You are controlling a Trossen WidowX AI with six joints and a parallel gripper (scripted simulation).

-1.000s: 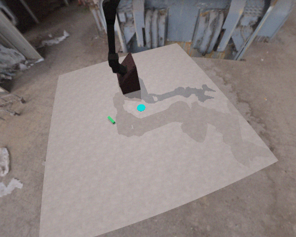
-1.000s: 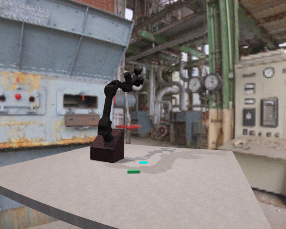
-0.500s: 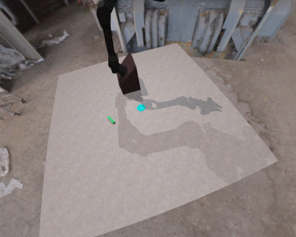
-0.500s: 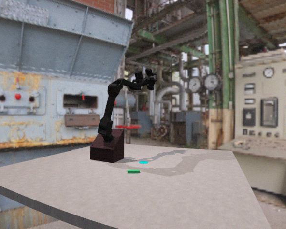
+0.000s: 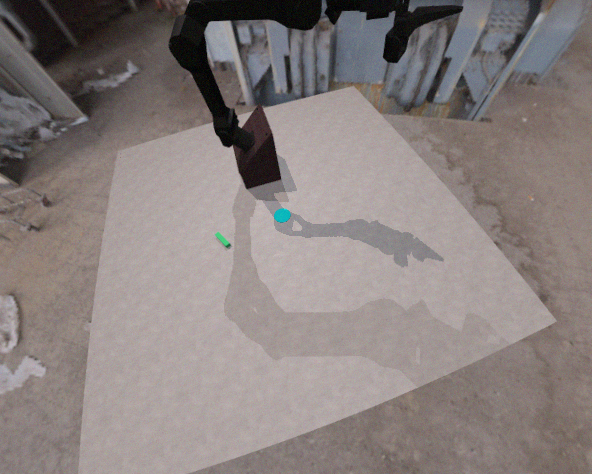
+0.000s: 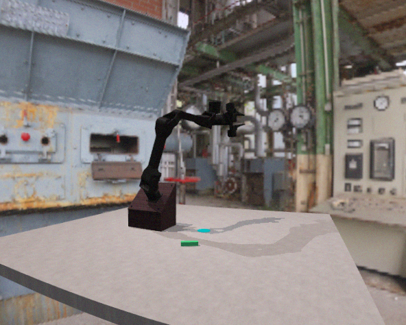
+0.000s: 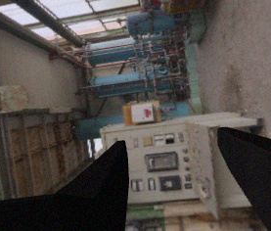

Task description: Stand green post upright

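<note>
Right now the green post is 550 mm below my gripper tip, 540 mm to the right of it and 10 mm behind it. The rest, counted from my gripper tip: cyan circle: 560 mm below, 320 mm to the right, 70 mm behind.
</note>
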